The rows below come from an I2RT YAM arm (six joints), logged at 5 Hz.
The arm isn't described. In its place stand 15 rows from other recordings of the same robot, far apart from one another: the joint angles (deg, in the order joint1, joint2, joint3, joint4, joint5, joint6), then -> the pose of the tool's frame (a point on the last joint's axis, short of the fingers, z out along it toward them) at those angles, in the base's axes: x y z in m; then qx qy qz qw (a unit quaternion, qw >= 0).
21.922 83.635 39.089 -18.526 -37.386 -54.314 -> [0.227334 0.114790 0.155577 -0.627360 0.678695 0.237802 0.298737]
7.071 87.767 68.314 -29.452 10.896 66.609 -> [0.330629 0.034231 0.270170 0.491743 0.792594 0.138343 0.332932]
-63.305 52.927 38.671 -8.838 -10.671 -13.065 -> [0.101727 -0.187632 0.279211 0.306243 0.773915 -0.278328 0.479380]
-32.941 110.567 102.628 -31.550 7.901 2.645 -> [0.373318 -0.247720 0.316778 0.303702 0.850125 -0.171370 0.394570]
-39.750 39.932 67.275 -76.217 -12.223 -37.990 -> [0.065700 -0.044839 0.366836 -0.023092 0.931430 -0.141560 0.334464]
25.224 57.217 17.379 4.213 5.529 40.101 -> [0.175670 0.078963 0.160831 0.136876 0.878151 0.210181 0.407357]
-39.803 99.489 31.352 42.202 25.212 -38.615 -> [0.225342 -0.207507 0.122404 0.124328 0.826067 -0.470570 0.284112]
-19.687 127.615 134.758 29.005 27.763 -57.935 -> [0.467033 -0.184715 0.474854 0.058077 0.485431 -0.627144 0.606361]
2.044 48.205 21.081 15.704 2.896 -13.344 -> [0.196786 0.005224 0.230333 -0.087727 0.768880 -0.081786 0.628043]
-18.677 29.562 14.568 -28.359 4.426 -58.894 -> [0.114851 -0.041723 0.163155 -0.301113 0.866921 -0.275464 0.286178]
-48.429 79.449 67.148 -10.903 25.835 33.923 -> [0.201578 -0.250654 0.337683 0.628365 0.531479 -0.252876 0.508666]
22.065 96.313 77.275 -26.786 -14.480 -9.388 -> [0.344920 0.149418 0.274907 -0.294766 0.871965 0.157246 0.357859]
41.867 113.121 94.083 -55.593 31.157 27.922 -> [0.312050 0.254929 0.232368 -0.080238 0.951912 -0.144610 0.257901]
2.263 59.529 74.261 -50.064 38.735 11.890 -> [0.191567 -0.014722 0.402515 0.222063 0.822341 -0.238987 0.466185]
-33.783 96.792 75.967 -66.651 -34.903 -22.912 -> [0.265735 -0.153271 0.241532 0.083768 0.950077 0.253896 0.160854]
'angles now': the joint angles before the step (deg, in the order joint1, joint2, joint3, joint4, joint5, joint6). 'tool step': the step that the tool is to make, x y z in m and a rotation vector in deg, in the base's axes. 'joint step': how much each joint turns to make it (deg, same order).
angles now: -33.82 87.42 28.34 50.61 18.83 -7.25
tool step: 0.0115 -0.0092 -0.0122 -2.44 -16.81 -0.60
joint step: -0.22 11.98 -0.01 24.81 0.12 7.76
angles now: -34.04 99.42 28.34 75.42 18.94 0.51
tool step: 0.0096 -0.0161 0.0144 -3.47 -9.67 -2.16
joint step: -1.28 4.01 4.58 8.49 1.28 2.63
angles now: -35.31 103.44 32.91 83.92 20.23 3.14
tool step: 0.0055 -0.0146 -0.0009 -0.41 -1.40 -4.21
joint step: -1.18 3.17 3.32 1.33 3.05 -0.28
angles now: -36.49 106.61 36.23 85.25 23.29 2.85
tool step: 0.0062 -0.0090 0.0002 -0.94 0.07 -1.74
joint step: -0.49 2.08 2.65 0.42 0.99 -1.20
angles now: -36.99 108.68 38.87 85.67 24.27 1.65
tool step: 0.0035 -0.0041 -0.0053 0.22 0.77 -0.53
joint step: -0.16 1.72 1.07 0.08 0.27 -0.41
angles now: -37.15 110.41 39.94 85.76 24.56 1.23
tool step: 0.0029 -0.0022 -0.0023 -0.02 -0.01 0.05
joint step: -0.01 1.06 0.81 0.27 -0.06 0.01
